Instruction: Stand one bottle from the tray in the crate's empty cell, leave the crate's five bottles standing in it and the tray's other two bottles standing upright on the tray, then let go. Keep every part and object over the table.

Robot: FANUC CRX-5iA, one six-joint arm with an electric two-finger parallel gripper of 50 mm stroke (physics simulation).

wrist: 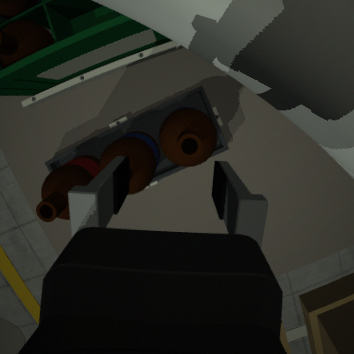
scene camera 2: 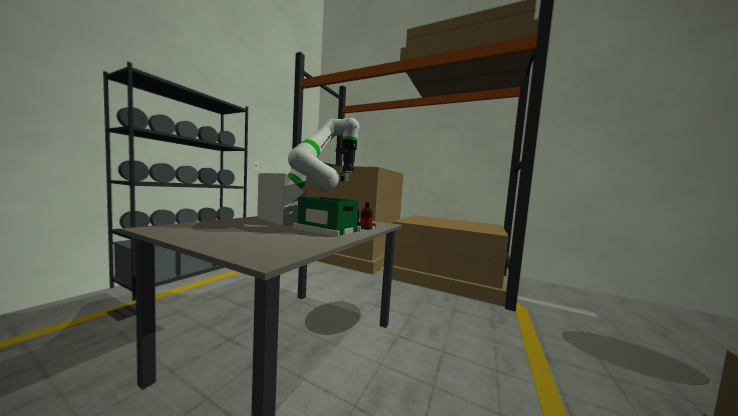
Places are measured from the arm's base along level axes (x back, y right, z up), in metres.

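Where they show: gripper, fingertip midpoint: (wrist: 170, 175) (scene camera 2: 344, 181).
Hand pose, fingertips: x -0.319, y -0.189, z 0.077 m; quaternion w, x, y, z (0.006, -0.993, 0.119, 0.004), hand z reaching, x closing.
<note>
After its pixels a point has its place.
The green crate (scene camera 2: 335, 207) {x -0.541, y 0.099, z -0.061 m} (wrist: 65, 52) {x -0.411, y -0.073, z -0.048 m} stands on the table; brown bottles (wrist: 25, 42) {x -0.470, y -0.038, z -0.079 m} show in part of it at the upper left of the wrist view. Its empty cell cannot be made out. The dark tray (scene camera 2: 367, 226) {x -0.525, y -0.193, z -0.185 m} (wrist: 170, 107) {x -0.322, y -0.154, z -0.198 m} beside it holds three upright brown bottles: a red-labelled one (scene camera 2: 366, 216) {x -0.503, y -0.206, z -0.128 m} (wrist: 65, 187) {x -0.466, y -0.221, z -0.082 m} at the left, a blue-labelled one (wrist: 132, 162) {x -0.374, y -0.206, z -0.080 m} in the middle, and one (wrist: 187, 132) {x -0.304, y -0.180, z -0.046 m} at the right, its label hidden. My gripper (scene camera 2: 345, 177) {x -0.319, y -0.189, z 0.078 m} (wrist: 170, 175) {x -0.319, y -0.189, z 0.078 m} is open and empty, above the bottle tops; its left finger overlaps the middle bottle in the wrist view.
A pale strip (wrist: 107, 72) {x -0.405, y -0.083, z -0.188 m} runs along the crate's base. The white arm (scene camera 2: 312, 167) {x -0.407, y 0.142, z 0.129 m} rises beside a grey box (scene camera 2: 271, 198) {x -0.020, y 0.131, z -0.058 m} on the table (scene camera 2: 232, 245) {x -0.440, y 0.529, z -0.203 m}. Behind stand large cartons (scene camera 2: 387, 206) and a tall rack (scene camera 2: 526, 170); a shelf unit (scene camera 2: 131, 155) stands at the left.
</note>
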